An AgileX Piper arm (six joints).
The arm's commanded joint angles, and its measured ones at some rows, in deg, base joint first. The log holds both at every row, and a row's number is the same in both.
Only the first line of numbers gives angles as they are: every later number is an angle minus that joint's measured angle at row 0.
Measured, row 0:
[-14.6 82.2 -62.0 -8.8 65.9 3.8]
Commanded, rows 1 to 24:
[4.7 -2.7 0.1 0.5 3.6 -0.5]
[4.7 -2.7 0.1 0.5 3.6 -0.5]
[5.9 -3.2 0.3 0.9 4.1 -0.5]
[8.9 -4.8 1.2 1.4 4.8 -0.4]
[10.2 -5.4 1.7 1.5 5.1 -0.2]
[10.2 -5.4 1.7 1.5 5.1 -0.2]
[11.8 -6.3 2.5 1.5 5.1 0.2]
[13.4 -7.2 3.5 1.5 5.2 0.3]
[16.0 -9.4 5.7 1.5 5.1 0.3]
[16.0 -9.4 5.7 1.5 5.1 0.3]
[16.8 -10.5 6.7 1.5 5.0 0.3]
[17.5 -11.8 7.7 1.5 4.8 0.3]
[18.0 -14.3 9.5 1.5 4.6 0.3]
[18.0 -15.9 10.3 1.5 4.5 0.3]
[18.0 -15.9 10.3 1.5 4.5 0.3]
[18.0 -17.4 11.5 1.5 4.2 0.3]
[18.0 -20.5 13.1 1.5 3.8 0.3]
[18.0 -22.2 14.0 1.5 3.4 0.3]
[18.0 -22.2 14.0 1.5 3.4 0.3]
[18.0 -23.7 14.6 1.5 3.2 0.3]
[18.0 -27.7 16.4 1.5 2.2 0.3]
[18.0 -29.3 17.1 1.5 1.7 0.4]
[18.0 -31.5 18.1 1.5 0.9 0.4]
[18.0 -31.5 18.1 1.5 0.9 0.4]
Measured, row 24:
[17.8 -26.9 15.9 1.9 2.7 0.3]
